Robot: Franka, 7 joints.
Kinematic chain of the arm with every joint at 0, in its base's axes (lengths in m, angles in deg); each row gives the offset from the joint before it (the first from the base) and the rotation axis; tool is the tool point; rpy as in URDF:
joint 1: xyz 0 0 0.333 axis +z
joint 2: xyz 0 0 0 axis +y
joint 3: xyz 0 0 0.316 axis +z
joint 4: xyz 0.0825 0 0 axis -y
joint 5: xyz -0.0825 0 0.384 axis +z
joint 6: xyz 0 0 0 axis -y
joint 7: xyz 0.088 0 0 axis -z
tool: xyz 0 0 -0.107 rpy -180 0 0
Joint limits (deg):
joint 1: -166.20..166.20
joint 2: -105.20..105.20
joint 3: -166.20..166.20
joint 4: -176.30..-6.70
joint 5: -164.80..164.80
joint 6: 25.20..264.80
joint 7: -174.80..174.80
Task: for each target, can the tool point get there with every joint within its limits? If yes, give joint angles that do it. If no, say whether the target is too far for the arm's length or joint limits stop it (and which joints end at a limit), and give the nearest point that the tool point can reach.
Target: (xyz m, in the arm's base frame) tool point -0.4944 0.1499 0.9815
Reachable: yes | joints 131.22 39.48 87.65 -31.22 -91.73 178.42 -120.92
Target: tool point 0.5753 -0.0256 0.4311
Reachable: yes | joints 54.56 11.74 -63.15 -129.94 -19.47 193.76 -6.53
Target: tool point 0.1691 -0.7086 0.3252
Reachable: yes | joints -29.36 79.49 -82.51 -94.30 -12.78 203.81 15.64
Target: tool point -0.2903 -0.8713 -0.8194
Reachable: no: too far | nearest point -0.1802 -0.5410 -0.2767 | short by 0.645 m
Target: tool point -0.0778 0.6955 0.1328
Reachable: yes | joints 80.49 71.38 12.57 -54.20 -129.12 207.59 -42.46
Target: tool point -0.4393 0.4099 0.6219
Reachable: yes | joints 30.18 -60.48 76.87 -97.52 -39.57 120.09 54.00
